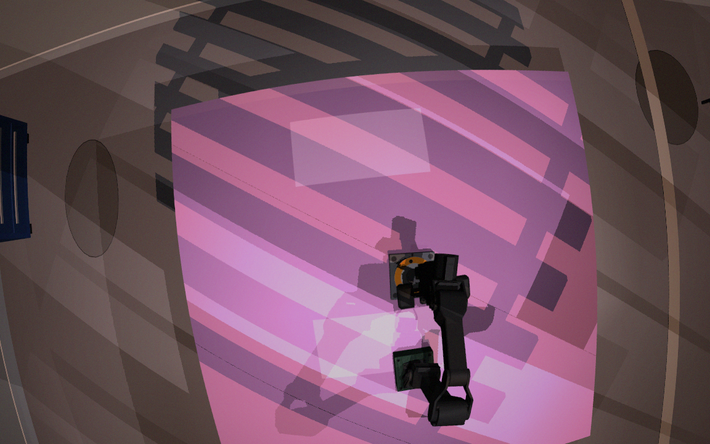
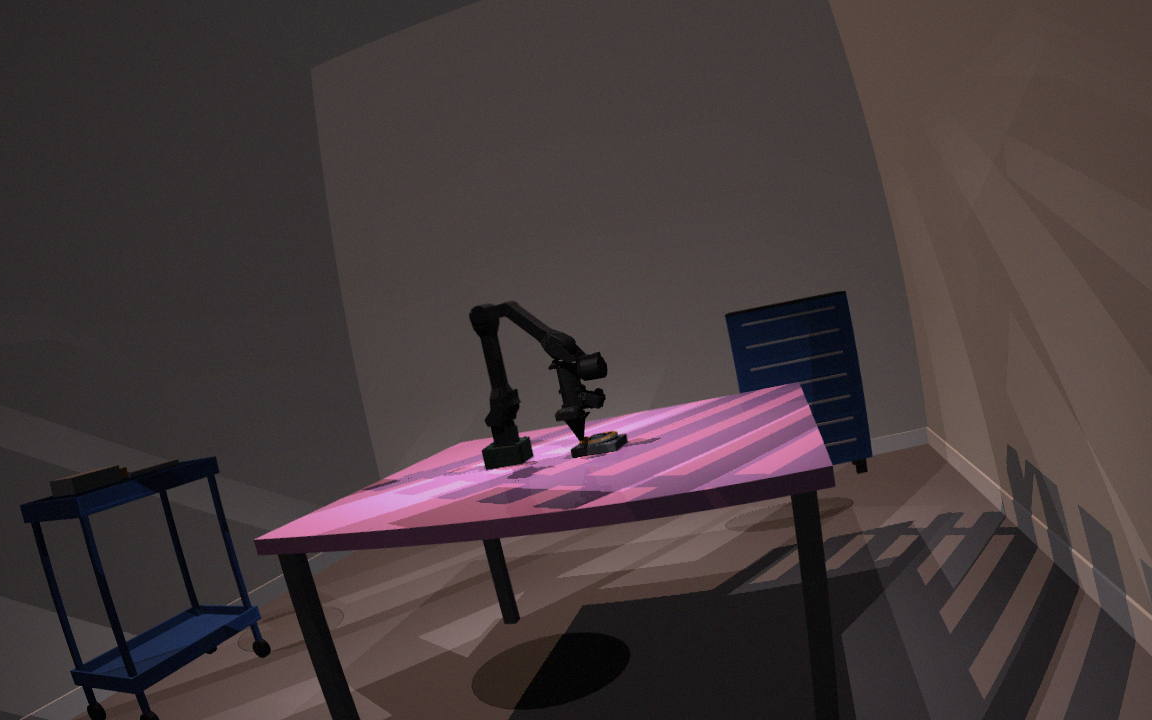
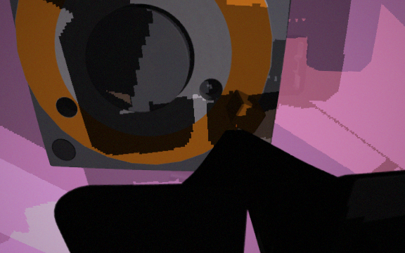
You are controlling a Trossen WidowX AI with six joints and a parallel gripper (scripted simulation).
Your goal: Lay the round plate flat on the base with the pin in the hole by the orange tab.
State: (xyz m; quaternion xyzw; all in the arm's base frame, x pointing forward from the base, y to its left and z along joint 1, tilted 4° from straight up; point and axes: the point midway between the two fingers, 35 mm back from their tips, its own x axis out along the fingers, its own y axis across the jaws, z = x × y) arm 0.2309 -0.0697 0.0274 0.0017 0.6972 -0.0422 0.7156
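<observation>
The round plate lies 30 mm ahead of my gripper tip and 20 mm to the left of it.
</observation>
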